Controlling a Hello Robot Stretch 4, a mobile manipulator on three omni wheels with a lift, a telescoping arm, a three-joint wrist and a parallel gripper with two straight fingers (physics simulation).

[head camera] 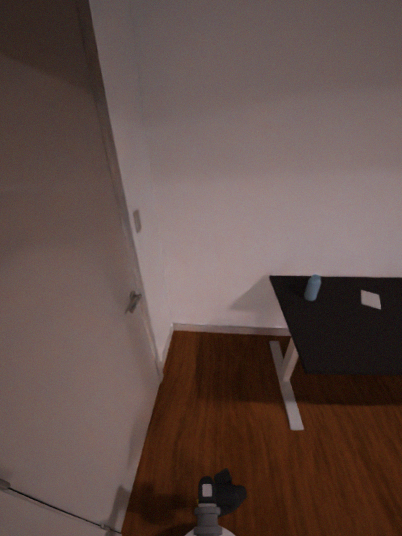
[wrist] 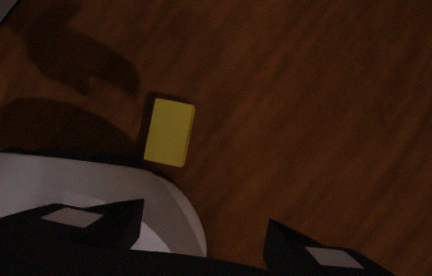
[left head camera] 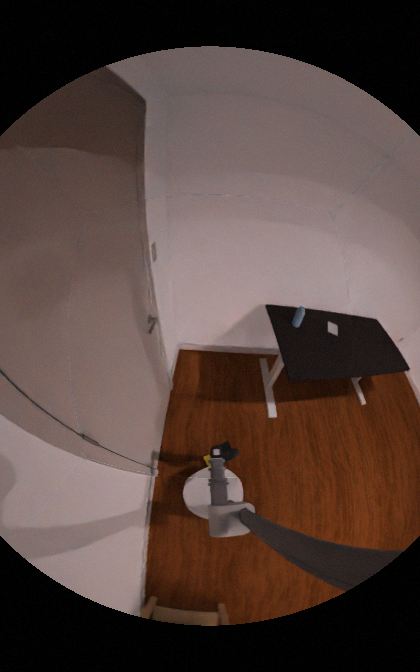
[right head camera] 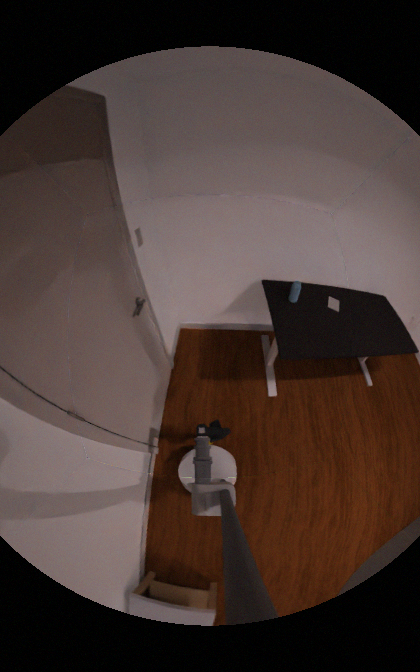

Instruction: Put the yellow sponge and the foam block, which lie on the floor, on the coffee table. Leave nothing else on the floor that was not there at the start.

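Places are measured from the robot's base along level axes (x ahead, y left, z up), in millimetres.
Pixels of known places: gripper, between the fingertips: [wrist: 203, 228].
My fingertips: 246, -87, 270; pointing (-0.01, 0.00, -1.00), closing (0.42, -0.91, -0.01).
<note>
Ahead of a thing's pixels: the offset from my fingertips to its top centre, as dx, dy, dz. Level surfaces: height alone.
A yellow rectangular block @[+20, +96, -252] [wrist: 170, 132] [left head camera: 207, 460], seemingly the yellow sponge, lies flat on the floor beside the robot's round white base. In the head views it is mostly hidden by the gripper. My gripper [wrist: 203, 228] [left head camera: 223, 452] [right head camera: 212, 431] [head camera: 220, 492] is open and empty, above the floor. In the wrist view the block is ahead of the fingertips, toward the left finger's side. Part of the coffee table [right head camera: 172, 614] [left head camera: 185, 615] shows at the bottom edge of the side head views. A second block, and the coffee table's full top, do not show.
A door and wall [head camera: 75, 350] stand close on the left. A black desk @[dz +423] [head camera: 345, 335] [left head camera: 340, 355] [right head camera: 340, 330] with white legs stands at the back right. It bears a blue bottle @[+828, -592, +588] [head camera: 312, 288] and a white card @[+792, -976, +432] [head camera: 370, 299].
</note>
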